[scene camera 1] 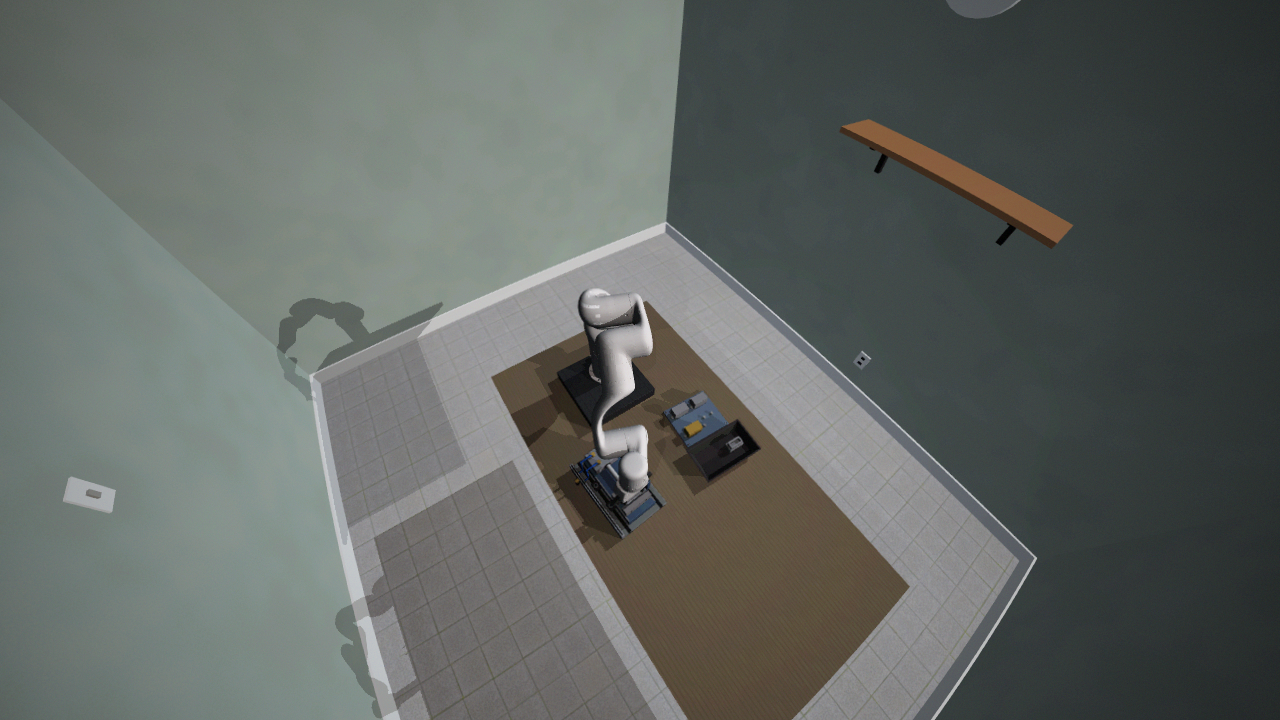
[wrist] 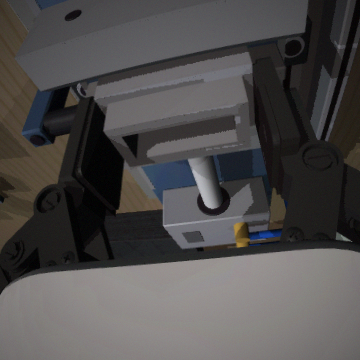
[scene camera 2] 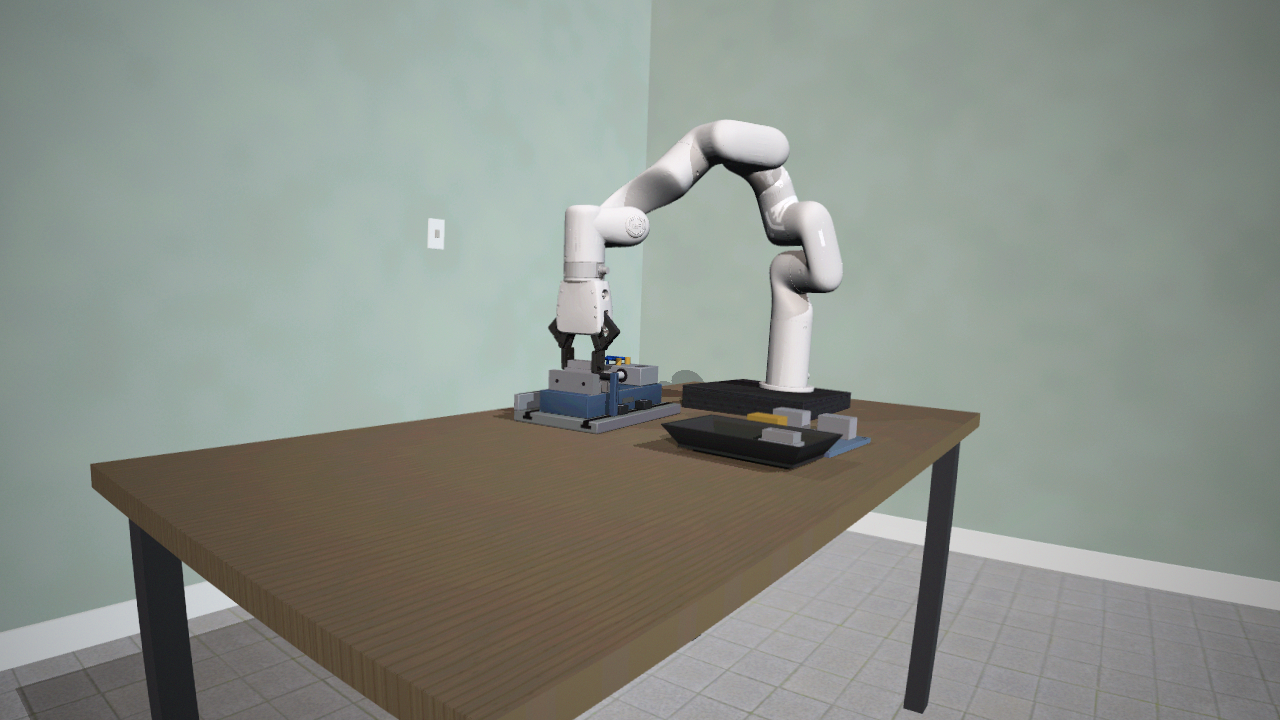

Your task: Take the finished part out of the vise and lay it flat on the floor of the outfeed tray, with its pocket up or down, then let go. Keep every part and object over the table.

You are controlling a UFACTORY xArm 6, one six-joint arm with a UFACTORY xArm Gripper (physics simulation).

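Where they show: gripper, fingertip midpoint: [wrist: 178, 103] [scene camera 2: 582, 370]; arm's base at its link origin: [scene camera 2: 786, 388].
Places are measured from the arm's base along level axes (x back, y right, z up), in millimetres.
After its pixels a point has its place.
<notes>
The finished part [scene camera 2: 581, 365] {x -487, y 211, z 66 mm} [wrist: 175, 112] {x -487, y 218, z 72 mm}, a grey block with a pocket facing up, sits between the vise's jaws. The vise [scene camera 2: 563, 402] {x -533, y 214, z 2 mm} [wrist: 165, 42] {x -503, y 219, z 55 mm} has a blue body and a large grey jaw. My gripper [scene camera 2: 583, 365] {x -475, y 217, z 55 mm} [wrist: 178, 103] {x -475, y 217, z 55 mm} points down over the vise and is shut on the part, with one black finger at each end of it. The arm hides the fingers in scene camera 1. The black outfeed tray [scene camera 1: 711, 462] {x -537, y -95, z -29 mm} [scene camera 2: 738, 450] {x -590, y -158, z -22 mm} stands beside the vise with sloping walls. A grey block [scene camera 1: 733, 443] {x -537, y -200, z -8 mm} [scene camera 2: 780, 436] {x -552, y -207, z 0 mm} lies in the tray.
A blue plate [scene camera 1: 713, 428] {x -442, y -195, z -33 mm} adjoins the tray and carries a yellow block [scene camera 1: 693, 428] {x -405, y -119, z 2 mm} [scene camera 2: 767, 418] {x -420, y -131, z 1 mm} and grey blocks [scene camera 2: 791, 415] {x -330, y -139, z -5 mm} [scene camera 2: 836, 425] {x -340, y -226, z -11 mm}. Behind the part are a screw rod [wrist: 207, 182] {x -388, y 220, z 45 mm} and a yellow-ended blue handle [wrist: 241, 235] {x -332, y 239, z 67 mm}. The black robot base [scene camera 2: 760, 398] {x -181, y -15, z -2 mm} stands behind the tray.
</notes>
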